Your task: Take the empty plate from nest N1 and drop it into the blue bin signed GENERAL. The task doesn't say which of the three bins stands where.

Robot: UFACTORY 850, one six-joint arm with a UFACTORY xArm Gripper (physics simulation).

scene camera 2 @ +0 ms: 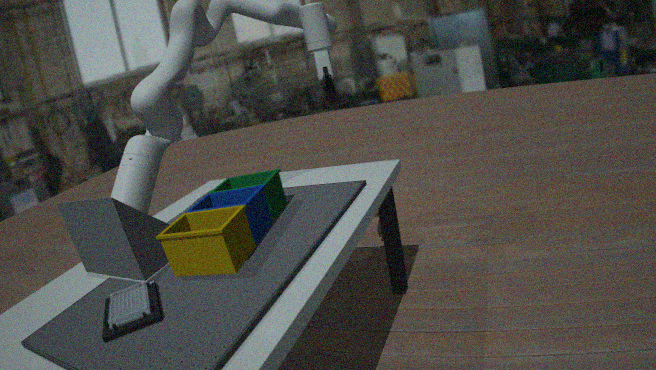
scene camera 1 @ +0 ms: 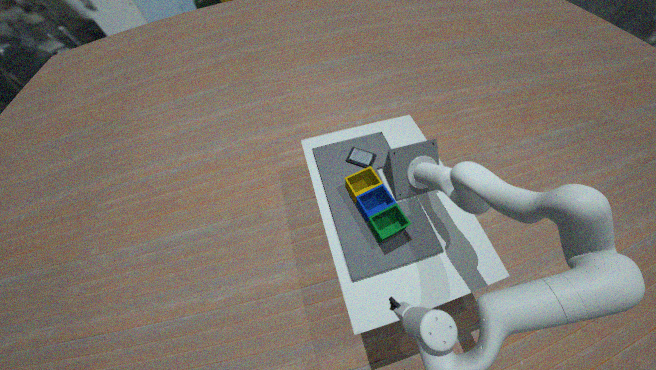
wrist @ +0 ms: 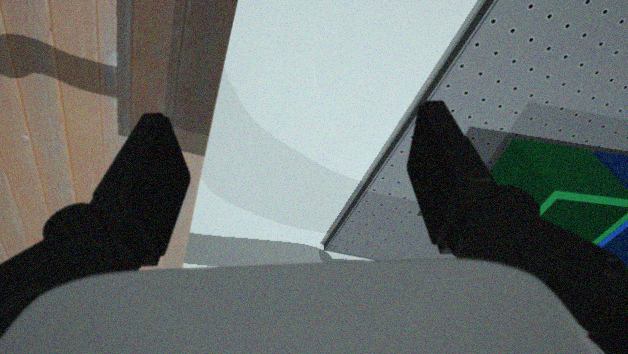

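The light grey plate (scene camera 1: 361, 156) (scene camera 2: 129, 305) sits in a dark nest (scene camera 1: 350, 159) (scene camera 2: 156, 301) near one end of the grey board, beside the yellow bin. The blue bin (scene camera 1: 367, 208) (scene camera 2: 258, 216) stands between the yellow bin and the green bin; part of it shows at the right edge of the wrist view (wrist: 613, 164). No sign is legible. My gripper (scene camera 1: 393, 303) (scene camera 2: 328, 102) (wrist: 296, 140) is open and empty, high above the white table's far end from the plate, past the green bin. The plate does not show in the wrist view.
The yellow bin (scene camera 1: 363, 183) (scene camera 2: 200, 255) and green bin (scene camera 1: 389, 225) (scene camera 2: 276, 192) (wrist: 540, 160) adjoin the blue bin in a row on the perforated grey board (scene camera 1: 345, 250) (scene camera 2: 300, 240) (wrist: 525, 60). A grey mounting block (scene camera 1: 400, 175) (scene camera 2: 100, 235) at the arm's base stands beside them.
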